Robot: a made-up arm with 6 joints. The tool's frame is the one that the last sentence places. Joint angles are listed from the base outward.
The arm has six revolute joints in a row. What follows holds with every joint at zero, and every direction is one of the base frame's. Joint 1 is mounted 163.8 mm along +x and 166.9 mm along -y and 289.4 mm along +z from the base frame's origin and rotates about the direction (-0.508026, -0.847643, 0.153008). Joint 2 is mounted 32.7 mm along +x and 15.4 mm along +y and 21.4 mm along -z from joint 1 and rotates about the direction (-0.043, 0.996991, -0.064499). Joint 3 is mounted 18.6 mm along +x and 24.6 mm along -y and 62.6 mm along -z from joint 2 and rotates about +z. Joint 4 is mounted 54.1 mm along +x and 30.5 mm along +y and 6.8 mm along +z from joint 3 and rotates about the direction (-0.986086, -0.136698, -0.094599). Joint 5 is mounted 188.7 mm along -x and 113.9 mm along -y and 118.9 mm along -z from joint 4 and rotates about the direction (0.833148, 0.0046, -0.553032). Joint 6 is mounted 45.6 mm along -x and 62.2 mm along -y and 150.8 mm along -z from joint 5 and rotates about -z. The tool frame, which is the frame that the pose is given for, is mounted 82.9 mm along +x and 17.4 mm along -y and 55.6 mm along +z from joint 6; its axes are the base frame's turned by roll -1.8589, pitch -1.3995 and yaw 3.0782 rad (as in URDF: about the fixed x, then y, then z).
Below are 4 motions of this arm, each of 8 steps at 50 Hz.
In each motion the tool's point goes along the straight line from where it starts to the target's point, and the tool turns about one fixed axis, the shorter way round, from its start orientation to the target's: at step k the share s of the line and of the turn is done. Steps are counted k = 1, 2, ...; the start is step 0. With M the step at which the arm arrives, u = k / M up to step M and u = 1 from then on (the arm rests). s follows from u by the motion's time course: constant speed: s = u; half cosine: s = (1 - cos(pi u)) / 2; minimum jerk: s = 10 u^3 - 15 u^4 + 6 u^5.
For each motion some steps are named. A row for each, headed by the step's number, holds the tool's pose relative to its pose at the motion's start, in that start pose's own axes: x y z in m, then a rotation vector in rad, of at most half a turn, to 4 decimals.
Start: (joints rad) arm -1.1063 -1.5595 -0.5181 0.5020 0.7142 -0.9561
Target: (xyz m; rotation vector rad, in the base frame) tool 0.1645 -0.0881 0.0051 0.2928 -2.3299 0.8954
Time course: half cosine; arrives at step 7
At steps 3, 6, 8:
3: 0.0075 0.0043 -0.0005 0.0177 0.0223 -0.0241
6: 0.0184 0.0106 -0.0012 0.0433 0.0546 -0.0588
8: 0.0193 0.0111 -0.0013 0.0455 0.0574 -0.0619

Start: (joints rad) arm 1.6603 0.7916 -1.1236 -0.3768 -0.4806 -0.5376
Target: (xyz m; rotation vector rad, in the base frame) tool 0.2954 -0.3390 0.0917 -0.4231 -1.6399 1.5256
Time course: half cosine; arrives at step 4
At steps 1, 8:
1: 0.0000 0.0002 -0.0003 -0.0055 -0.0005 0.0003
8: 0.0001 0.0012 -0.0018 -0.0372 -0.0031 0.0020

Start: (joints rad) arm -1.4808 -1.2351 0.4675 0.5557 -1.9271 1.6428
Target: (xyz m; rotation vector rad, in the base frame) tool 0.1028 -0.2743 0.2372 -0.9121 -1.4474 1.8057
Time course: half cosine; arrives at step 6
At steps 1, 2, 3, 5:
1: -0.0004 0.0004 0.0002 -0.0019 -0.0014 -0.0029
2: -0.0016 0.0013 0.0009 -0.0070 -0.0051 -0.0107
3: -0.0031 0.0026 0.0018 -0.0139 -0.0101 -0.0213
5: -0.0059 0.0049 0.0033 -0.0260 -0.0189 -0.0398

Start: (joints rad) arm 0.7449 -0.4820 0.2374 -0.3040 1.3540 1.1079
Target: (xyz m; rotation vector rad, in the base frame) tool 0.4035 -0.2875 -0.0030 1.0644 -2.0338 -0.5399
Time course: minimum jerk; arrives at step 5
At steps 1, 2, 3, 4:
1: -0.0004 0.0001 0.0003 -0.0030 -0.0025 -0.0006
2: -0.0020 0.0005 0.0018 -0.0164 -0.0137 -0.0030
3: -0.0044 0.0011 0.0039 -0.0353 -0.0295 -0.0065
4: -0.0061 0.0015 0.0054 -0.0487 -0.0407 -0.0090

